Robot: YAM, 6 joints.
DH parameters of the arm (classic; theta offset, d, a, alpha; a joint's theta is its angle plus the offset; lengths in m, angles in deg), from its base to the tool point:
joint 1: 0 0.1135 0.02 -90
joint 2: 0 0 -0.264 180
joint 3: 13.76 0 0.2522 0
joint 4: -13.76 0 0.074 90
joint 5: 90 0 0 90
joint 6: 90 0.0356 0 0
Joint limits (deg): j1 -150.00..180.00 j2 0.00..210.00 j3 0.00..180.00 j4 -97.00..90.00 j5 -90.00..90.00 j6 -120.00..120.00
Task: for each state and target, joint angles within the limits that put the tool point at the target. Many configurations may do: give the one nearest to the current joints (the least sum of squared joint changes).
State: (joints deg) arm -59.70 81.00 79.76 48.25 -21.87 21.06
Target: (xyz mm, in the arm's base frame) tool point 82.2 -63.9 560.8
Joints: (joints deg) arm -46.97 52.49 71.72 53.10 -27.60 21.06
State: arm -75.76 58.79 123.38 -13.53 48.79 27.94
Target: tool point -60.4 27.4 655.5
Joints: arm -51.26 53.86 124.35 -13.84 57.33 27.94
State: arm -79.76 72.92 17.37 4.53 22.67 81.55
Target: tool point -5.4 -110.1 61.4
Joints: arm -84.39 65.67 1.94 -6.61 26.97 81.55
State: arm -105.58 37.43 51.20 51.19 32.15 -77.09
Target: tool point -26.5 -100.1 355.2
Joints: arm -94.60 26.13 23.65 49.21 31.11 -77.09
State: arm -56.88 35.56 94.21 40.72 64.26 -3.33
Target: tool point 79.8 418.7 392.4
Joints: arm -105.15 0.57 101.66 46.60 65.49 -3.33
